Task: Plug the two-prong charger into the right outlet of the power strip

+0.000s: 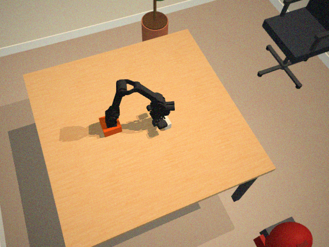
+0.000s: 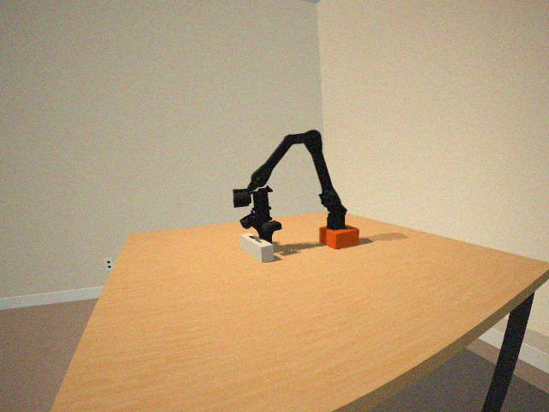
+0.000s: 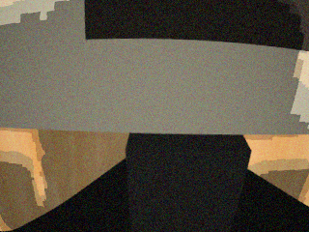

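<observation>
Now: gripper tip 2 cm short of the dark two-prong charger and 1 cm below it.
</observation>
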